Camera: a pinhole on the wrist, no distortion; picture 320 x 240 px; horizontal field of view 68.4 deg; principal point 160.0 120.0 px. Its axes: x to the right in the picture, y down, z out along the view. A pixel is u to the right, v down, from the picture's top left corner.
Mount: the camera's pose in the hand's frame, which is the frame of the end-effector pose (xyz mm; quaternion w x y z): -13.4 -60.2 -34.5 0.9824 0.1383 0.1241 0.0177
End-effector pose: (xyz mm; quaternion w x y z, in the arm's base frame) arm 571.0 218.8 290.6 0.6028 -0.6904 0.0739 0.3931
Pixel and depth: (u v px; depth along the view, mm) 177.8 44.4 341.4
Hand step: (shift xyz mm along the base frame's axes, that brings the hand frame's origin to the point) 100.6 322.7 145.3
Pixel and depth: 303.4 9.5 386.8
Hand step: 297.5 395.3 60.4
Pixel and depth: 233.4 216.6 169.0
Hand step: 15.7 154.0 -18.5
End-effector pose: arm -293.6 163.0 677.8 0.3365 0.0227 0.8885 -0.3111
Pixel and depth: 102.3 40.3 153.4
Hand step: 30.7 -180.3 30.1
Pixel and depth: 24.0 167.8 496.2
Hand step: 406.4 -362.5 -138.9
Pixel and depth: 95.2 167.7 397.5
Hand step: 215.9 -292.5 -158.2
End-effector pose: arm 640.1 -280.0 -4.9 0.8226 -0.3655 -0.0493 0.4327
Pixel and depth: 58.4 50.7 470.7
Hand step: 3.0 42.3 537.8
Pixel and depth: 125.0 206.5 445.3
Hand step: -136.7 261.7 330.4
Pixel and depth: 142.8 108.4 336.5
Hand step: 31.0 131.1 301.0
